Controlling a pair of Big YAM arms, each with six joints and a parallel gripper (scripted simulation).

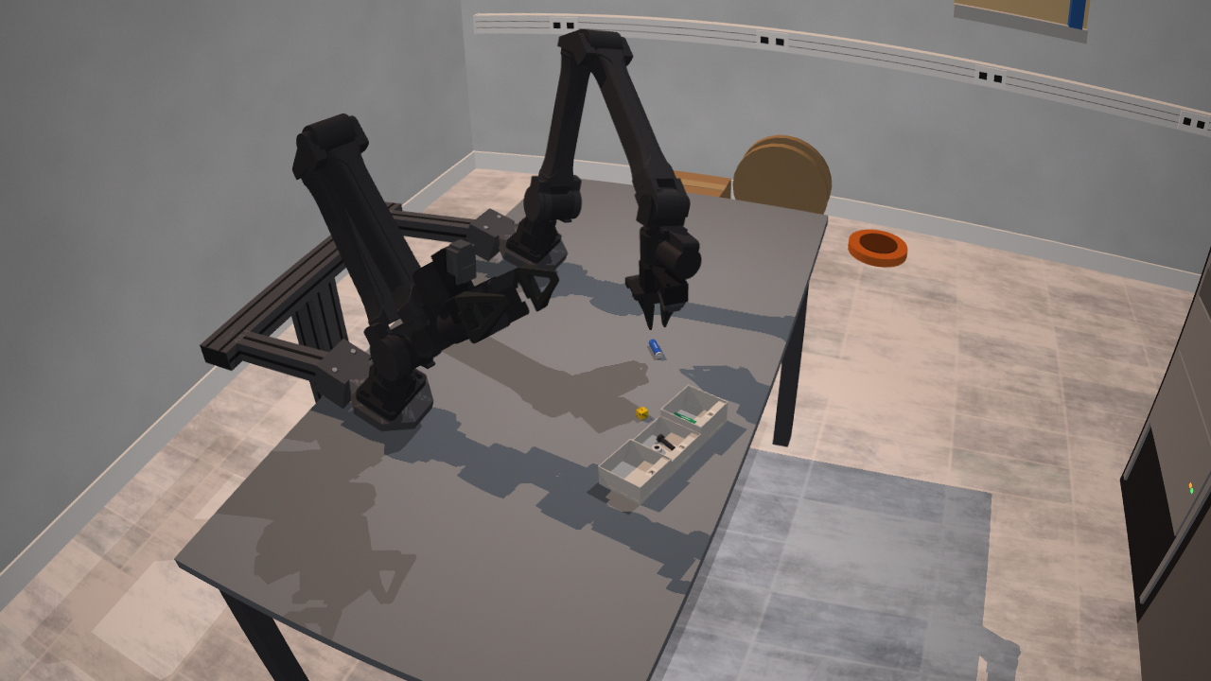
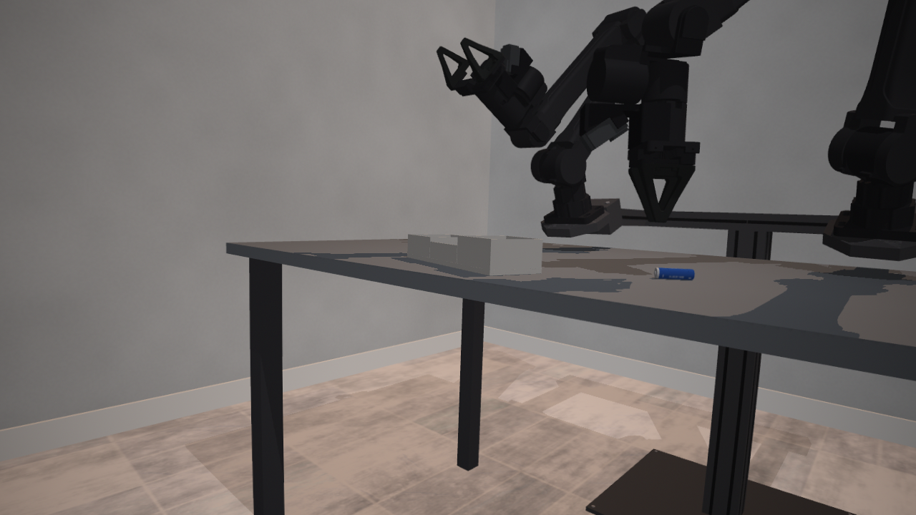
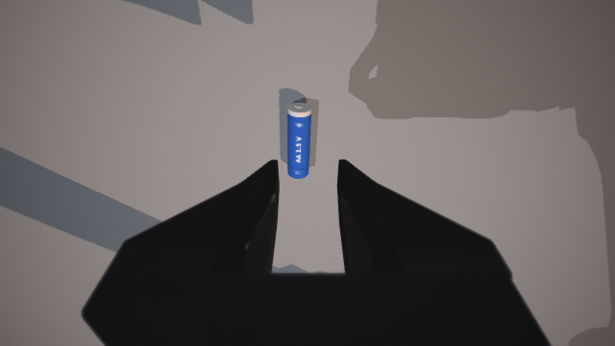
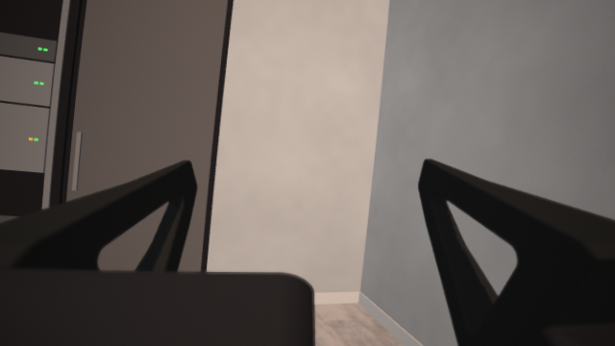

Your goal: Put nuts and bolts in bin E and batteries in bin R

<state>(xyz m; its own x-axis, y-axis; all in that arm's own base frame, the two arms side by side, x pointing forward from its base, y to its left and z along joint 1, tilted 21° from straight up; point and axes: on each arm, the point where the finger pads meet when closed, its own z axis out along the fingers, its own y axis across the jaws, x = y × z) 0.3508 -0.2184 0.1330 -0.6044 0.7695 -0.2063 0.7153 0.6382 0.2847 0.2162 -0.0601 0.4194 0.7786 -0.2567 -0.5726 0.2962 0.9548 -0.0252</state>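
My left hand is 8 cm above the blue battery, 2 cm to the right of it and 1 cm past it. Round my left hand: green battery (17 cm to the right, 12 cm ahead, 7 cm below); then yellow die (17 cm to the right, 8 cm below, 3 cm ahead); then black bolt (23 cm to the right, 10 cm ahead, 7 cm below).
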